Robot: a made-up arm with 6 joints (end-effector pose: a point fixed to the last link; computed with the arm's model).
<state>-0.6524 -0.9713 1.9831 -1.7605 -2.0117 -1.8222</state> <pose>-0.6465 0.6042 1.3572 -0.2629 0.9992 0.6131</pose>
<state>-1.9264 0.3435 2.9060 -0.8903 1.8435 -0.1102</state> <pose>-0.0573 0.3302 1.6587 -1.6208 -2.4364 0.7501</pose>
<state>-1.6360 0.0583 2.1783 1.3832 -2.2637 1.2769</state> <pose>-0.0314 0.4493 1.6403 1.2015 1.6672 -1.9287</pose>
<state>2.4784 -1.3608 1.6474 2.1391 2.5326 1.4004</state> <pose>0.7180 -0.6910 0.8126 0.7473 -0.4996 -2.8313</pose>
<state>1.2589 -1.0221 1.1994 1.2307 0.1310 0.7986</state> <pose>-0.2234 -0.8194 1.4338 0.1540 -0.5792 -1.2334</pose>
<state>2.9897 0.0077 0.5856 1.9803 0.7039 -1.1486</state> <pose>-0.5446 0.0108 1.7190 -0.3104 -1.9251 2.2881</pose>
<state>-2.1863 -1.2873 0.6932 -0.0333 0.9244 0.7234</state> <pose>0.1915 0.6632 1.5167 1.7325 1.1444 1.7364</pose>
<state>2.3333 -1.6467 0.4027 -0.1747 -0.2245 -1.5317</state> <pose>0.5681 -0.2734 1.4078 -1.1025 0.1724 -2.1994</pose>
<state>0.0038 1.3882 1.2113 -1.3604 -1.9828 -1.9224</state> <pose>1.0051 0.0137 0.4887 -1.5948 -1.9204 -0.2072</pose>
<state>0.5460 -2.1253 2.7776 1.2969 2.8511 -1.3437</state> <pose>0.0034 0.0119 -0.0175 0.7377 -0.1406 2.7912</pose>
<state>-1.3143 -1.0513 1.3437 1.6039 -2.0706 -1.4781</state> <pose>-0.2257 0.9100 1.2638 1.2044 -1.8812 -0.9812</pose>
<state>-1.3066 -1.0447 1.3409 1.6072 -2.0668 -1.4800</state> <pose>-0.2309 0.9045 1.2716 1.2094 -1.8762 -0.9889</pose>
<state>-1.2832 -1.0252 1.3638 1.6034 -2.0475 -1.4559</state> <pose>-0.2521 0.8957 1.2763 1.2130 -1.8357 -1.0019</pose>
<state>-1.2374 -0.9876 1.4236 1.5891 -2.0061 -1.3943</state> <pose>-0.2959 0.8804 1.2758 1.2106 -1.7467 -1.0204</pose>
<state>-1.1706 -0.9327 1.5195 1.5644 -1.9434 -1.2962</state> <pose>-0.3594 0.8547 1.2693 1.1938 -1.6184 -1.0418</pose>
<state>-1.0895 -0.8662 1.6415 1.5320 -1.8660 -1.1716</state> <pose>-0.4334 0.8159 1.2567 1.1569 -1.4741 -1.0625</pose>
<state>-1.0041 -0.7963 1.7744 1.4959 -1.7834 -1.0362</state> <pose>-0.5058 0.7659 1.2390 1.1022 -1.3400 -1.0807</pose>
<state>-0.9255 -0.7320 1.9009 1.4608 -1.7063 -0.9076</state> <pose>-0.5662 0.7119 1.2186 1.0408 -1.2346 -1.0965</pose>
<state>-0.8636 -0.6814 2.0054 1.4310 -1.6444 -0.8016</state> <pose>-0.6089 0.6646 1.1983 0.9859 -1.1644 -1.1095</pose>
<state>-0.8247 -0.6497 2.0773 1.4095 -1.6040 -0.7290</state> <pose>-0.6338 0.6328 1.1811 0.9466 -1.1267 -1.1182</pose>
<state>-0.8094 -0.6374 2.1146 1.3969 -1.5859 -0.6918</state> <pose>-0.6441 0.6197 1.1683 0.9249 -1.1139 -1.1216</pose>
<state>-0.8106 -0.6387 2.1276 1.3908 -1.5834 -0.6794</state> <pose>-0.6454 0.6205 1.1588 0.9156 -1.1160 -1.1209</pose>
